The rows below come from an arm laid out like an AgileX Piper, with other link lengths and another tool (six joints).
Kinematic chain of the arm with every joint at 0, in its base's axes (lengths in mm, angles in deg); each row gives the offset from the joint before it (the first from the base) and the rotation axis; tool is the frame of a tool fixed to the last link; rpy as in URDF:
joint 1: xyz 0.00 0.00 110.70 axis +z
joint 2: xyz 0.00 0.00 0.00 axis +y
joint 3: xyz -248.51 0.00 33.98 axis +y
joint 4: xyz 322.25 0.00 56.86 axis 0.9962 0 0.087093
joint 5: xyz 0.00 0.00 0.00 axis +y
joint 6: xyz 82.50 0.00 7.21 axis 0.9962 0 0.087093
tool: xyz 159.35 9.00 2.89 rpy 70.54 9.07 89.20
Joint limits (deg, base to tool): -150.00..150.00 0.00..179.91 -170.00..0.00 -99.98..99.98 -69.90..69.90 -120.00..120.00
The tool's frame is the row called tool.
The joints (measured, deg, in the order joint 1, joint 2, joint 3, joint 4, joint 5, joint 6), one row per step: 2.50, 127.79, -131.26, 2.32, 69.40, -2.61; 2.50, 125.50, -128.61, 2.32, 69.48, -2.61; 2.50, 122.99, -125.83, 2.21, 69.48, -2.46; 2.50, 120.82, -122.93, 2.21, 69.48, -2.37; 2.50, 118.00, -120.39, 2.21, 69.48, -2.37; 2.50, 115.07, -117.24, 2.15, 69.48, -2.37; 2.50, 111.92, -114.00, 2.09, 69.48, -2.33; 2.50, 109.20, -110.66, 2.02, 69.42, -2.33; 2.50, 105.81, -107.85, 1.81, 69.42, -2.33; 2.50, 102.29, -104.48, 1.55, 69.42, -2.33; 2.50, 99.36, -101.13, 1.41, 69.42, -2.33; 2.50, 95.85, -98.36, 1.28, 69.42, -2.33; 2.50, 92.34, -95.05, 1.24, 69.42, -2.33; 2.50, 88.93, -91.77, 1.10, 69.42, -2.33
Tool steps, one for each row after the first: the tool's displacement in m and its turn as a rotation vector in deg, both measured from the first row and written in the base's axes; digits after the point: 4 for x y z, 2 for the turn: -0.0083, -0.0004, 0.0042, -0.02, 0.44, 0.00; -0.0171, -0.0012, 0.0095, -0.07, 0.71, -0.14; -0.0263, -0.0015, 0.0102, -0.06, 1.45, -0.22; -0.0354, -0.0019, 0.0197, -0.05, 1.17, -0.22; -0.0465, -0.0027, 0.0253, -0.12, 1.38, -0.23; -0.0585, -0.0034, 0.0318, -0.16, 1.47, -0.27; -0.0704, -0.0042, 0.0330, -0.25, 2.03, -0.29; -0.0822, -0.0056, 0.0435, -0.44, 1.44, -0.31; -0.0961, -0.0072, 0.0503, -0.69, 1.28, -0.35; -0.1093, -0.0084, 0.0513, -0.84, 1.69, -0.37; -0.1221, -0.0095, 0.0608, -0.94, 0.95, -0.39; -0.1366, -0.0102, 0.0654, -0.97, 0.75, -0.40; -0.1510, -0.0114, 0.0685, -1.10, 0.61, -0.42
